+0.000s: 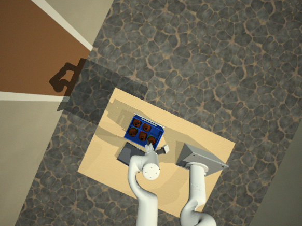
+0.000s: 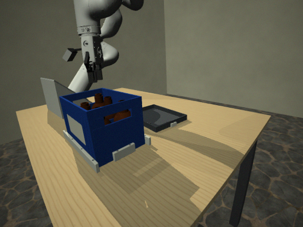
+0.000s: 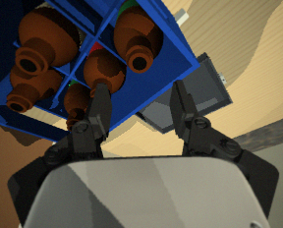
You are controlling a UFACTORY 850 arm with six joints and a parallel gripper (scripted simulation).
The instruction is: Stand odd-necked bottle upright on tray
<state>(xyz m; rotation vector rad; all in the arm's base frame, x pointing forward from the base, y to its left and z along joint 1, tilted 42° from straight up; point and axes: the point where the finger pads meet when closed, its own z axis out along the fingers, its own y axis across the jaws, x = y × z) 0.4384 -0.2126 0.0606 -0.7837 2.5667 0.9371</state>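
The blue crate lies 80 mm ahead of my hand, 60 mm to the right of it and 150 mm below it. From my hand the other things lie so: brown bottle 150 mm below; then dark tray 110 mm ahead, 220 mm to the left, 220 mm below.
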